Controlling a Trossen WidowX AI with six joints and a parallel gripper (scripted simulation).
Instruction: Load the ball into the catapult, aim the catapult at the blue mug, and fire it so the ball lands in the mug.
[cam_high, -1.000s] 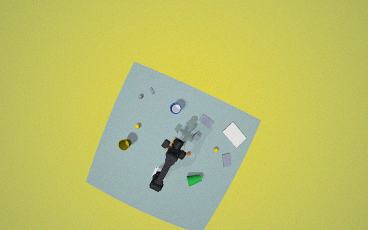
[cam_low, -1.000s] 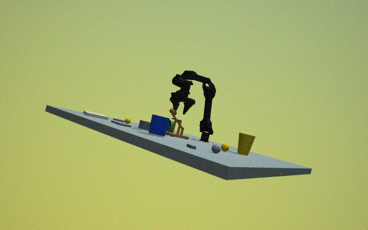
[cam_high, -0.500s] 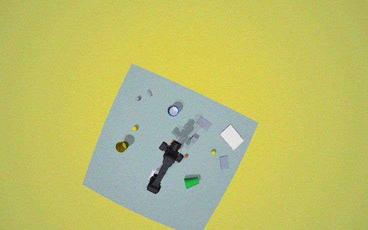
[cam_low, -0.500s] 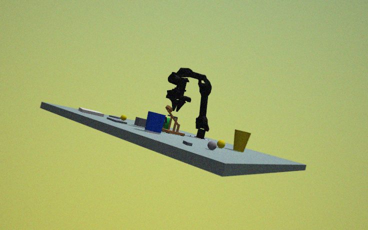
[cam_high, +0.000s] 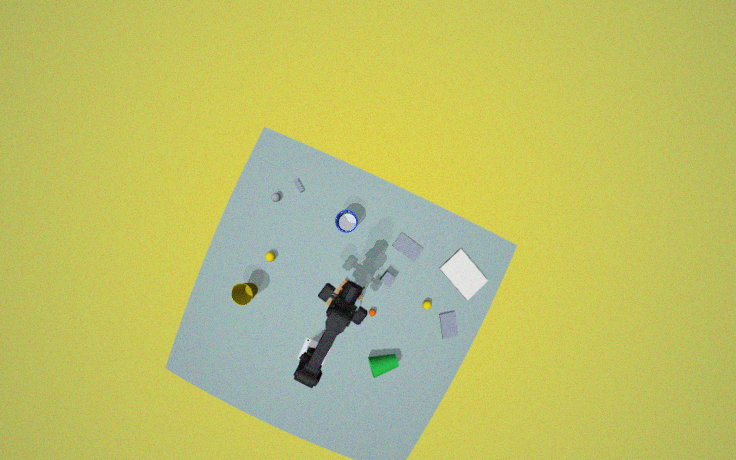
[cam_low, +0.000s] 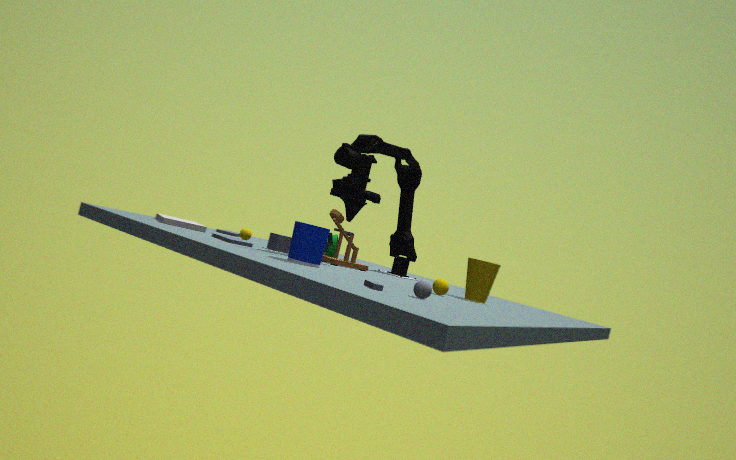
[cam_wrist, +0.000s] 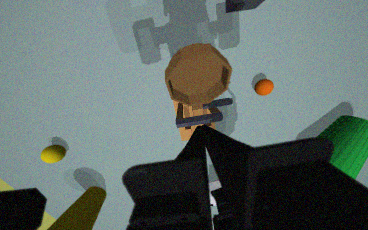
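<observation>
The wooden catapult lies 20 mm to the right of my gripper tip and 70 mm below it. From my gripper tip the other things lie so: blue mug: 300 mm ahead, 80 mm to the left, 110 mm below; yellow cup: 120 mm behind, 410 mm to the left, 110 mm below; orange ball: 50 mm behind, 130 mm to the right, 120 mm below.
</observation>
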